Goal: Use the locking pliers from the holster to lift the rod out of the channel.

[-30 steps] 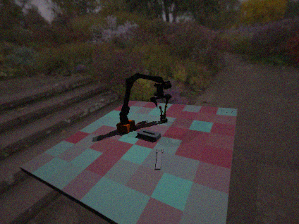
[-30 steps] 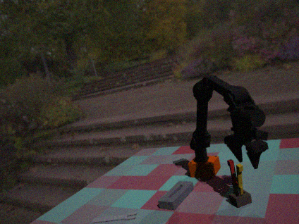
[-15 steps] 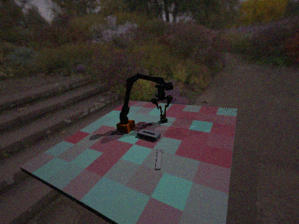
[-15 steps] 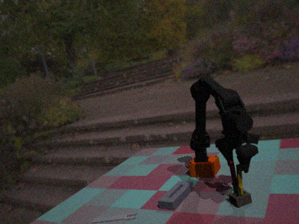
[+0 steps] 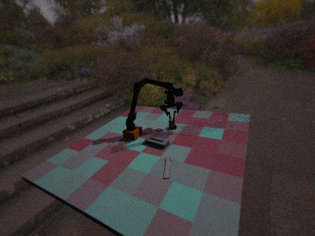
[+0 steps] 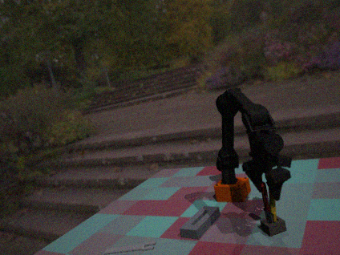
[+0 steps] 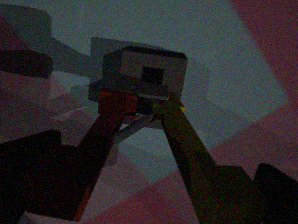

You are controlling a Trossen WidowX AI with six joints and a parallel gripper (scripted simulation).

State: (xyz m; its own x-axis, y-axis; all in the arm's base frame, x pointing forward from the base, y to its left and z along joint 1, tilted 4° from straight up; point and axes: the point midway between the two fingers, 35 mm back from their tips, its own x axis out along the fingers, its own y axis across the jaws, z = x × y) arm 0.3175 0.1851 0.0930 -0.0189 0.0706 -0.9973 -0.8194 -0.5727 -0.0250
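Now: gripper tip 2 cm above the yellow handle, 1 cm to the right of it and 1 cm short of it. The rest, counted from my gripper tip: channel block: 26 cm to the right, 10 cm below, 6 cm behind; dark holster: 11 cm below, 1 cm to the right, 1 cm behind; yellow rod: 26 cm to the right, 11 cm below, 6 cm behind.
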